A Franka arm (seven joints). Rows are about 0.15 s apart.
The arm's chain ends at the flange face. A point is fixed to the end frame.
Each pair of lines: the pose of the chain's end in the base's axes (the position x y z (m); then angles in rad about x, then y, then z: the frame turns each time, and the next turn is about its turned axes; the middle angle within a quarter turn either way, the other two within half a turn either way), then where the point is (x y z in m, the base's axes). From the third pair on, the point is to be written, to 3 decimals.
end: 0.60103, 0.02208, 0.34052, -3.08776, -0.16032, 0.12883
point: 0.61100 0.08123 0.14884
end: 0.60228, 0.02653, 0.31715, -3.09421, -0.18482, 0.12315
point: 0.60720 0.08468 0.12497
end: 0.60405, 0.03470, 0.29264, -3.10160, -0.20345, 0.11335
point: 0.605 0.092 0.100
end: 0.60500, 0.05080, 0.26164, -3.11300, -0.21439, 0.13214
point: 0.605 0.105 0.068
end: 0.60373, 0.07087, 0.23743, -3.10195, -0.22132, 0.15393
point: 0.603 0.126 0.044
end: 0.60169, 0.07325, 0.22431, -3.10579, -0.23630, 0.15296
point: 0.598 0.128 0.031
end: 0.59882, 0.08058, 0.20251, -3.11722, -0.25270, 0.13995
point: 0.591 0.134 0.009
